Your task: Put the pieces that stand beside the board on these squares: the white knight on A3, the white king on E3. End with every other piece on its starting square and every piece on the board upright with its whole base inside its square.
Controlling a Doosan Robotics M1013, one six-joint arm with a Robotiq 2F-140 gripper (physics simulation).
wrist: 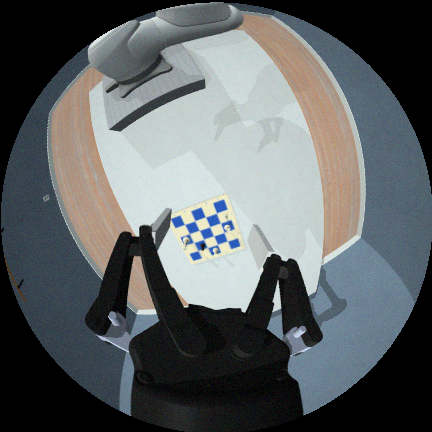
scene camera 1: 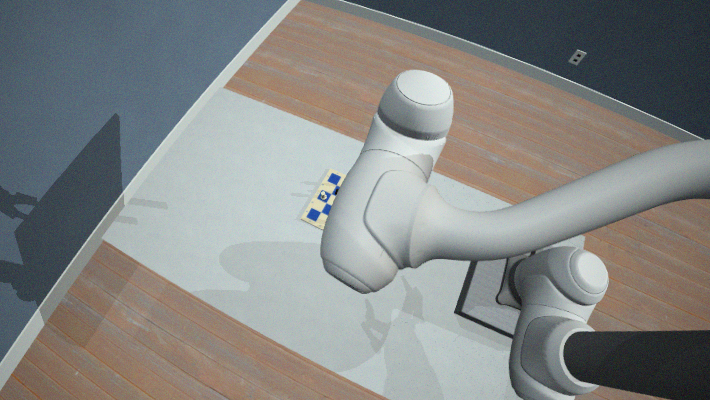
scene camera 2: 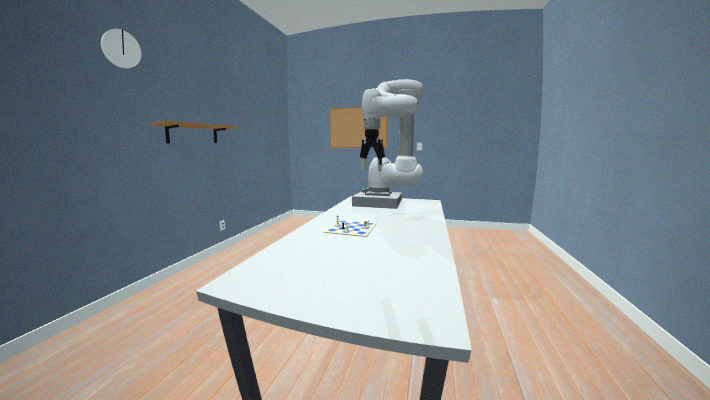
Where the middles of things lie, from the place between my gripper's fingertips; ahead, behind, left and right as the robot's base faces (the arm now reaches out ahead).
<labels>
Now: the chessboard (wrist: 202,222) 140 mm ahead of my hand, 80 mm to the right of it and 280 mm below it.
</labels>
